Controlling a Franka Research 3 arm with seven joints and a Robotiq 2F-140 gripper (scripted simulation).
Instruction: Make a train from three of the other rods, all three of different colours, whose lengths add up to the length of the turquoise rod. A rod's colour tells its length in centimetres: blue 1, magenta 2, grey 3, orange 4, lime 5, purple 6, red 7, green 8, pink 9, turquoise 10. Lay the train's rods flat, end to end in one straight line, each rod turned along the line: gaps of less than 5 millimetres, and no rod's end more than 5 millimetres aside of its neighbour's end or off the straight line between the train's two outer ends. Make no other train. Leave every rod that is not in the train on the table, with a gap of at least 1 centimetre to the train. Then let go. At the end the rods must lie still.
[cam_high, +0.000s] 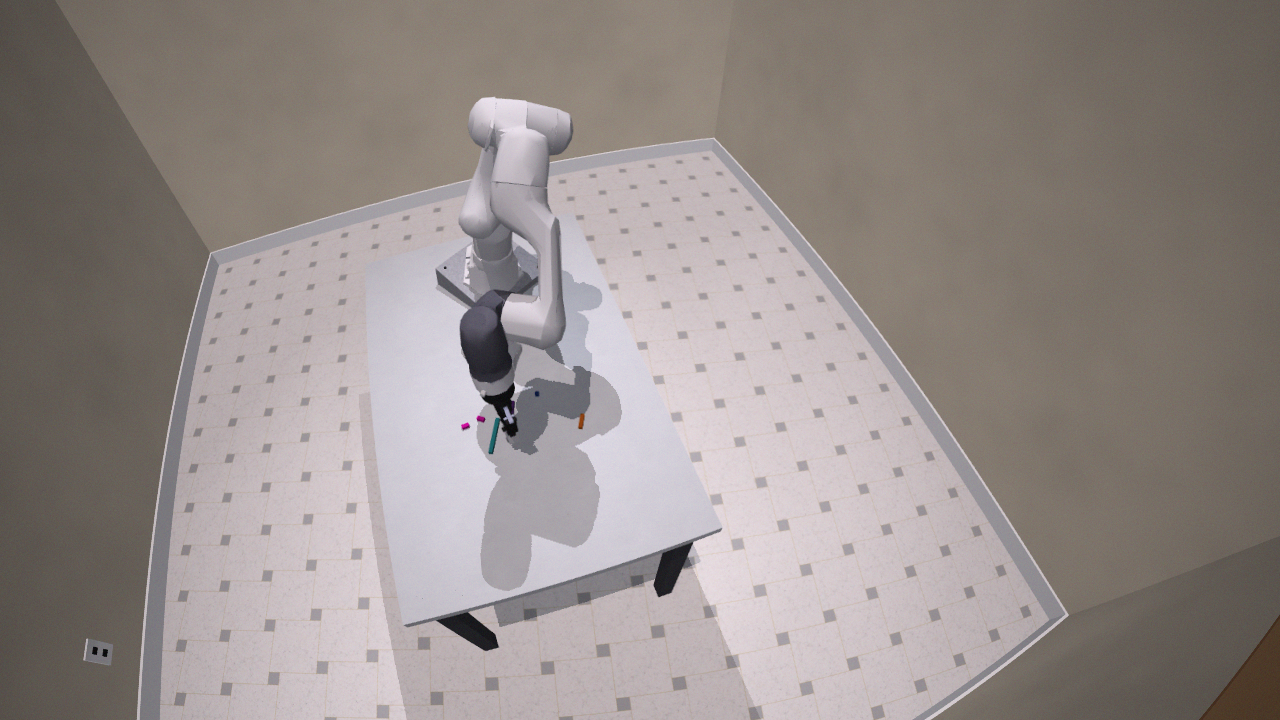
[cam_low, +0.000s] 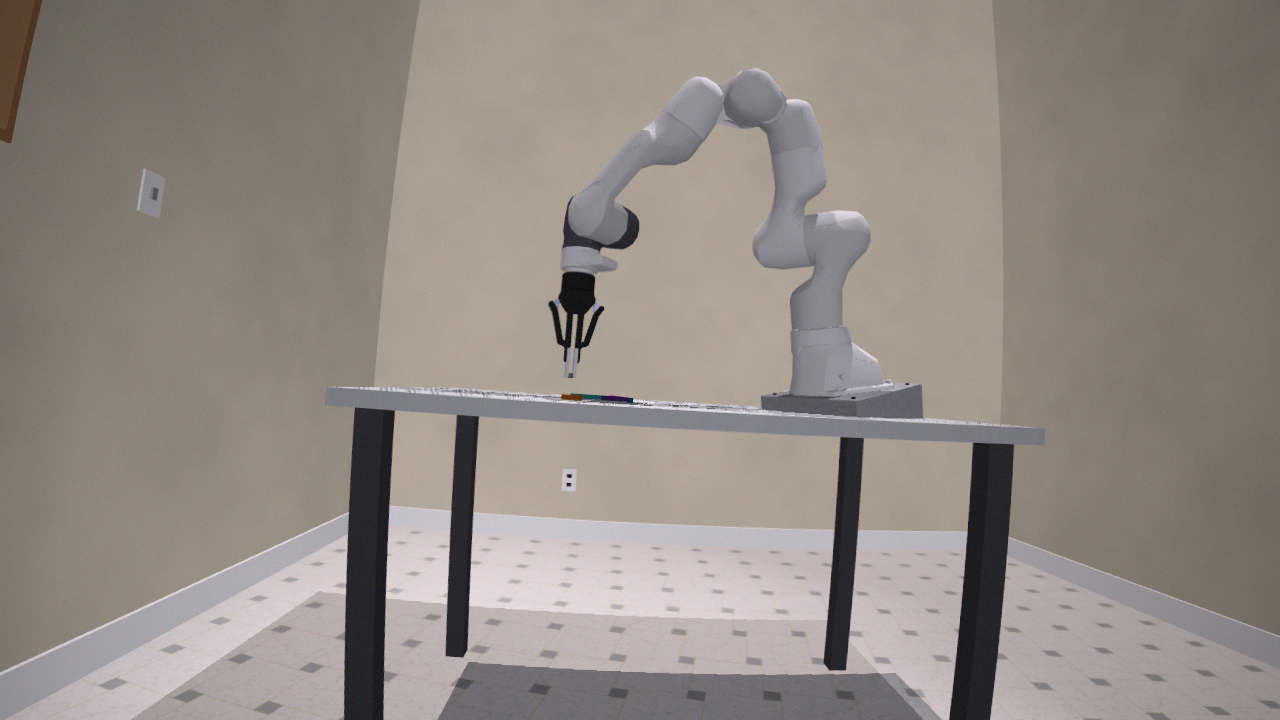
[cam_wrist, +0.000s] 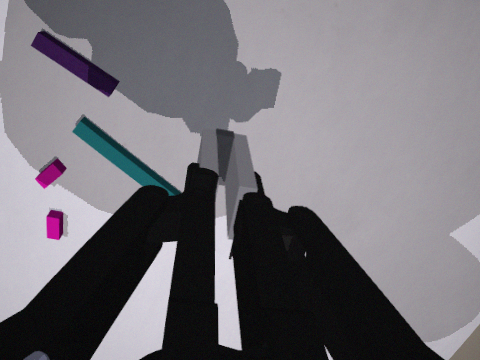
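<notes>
The blue rod lies 140 mm behind my hand, 80 mm to the left of it and 70 mm below it. Round my hand: turquoise rod 40 mm behind, 50 mm to the right, 70 mm below; grey rod 30 mm below; purple rod 100 mm behind, 10 mm to the left, 70 mm below.
</notes>
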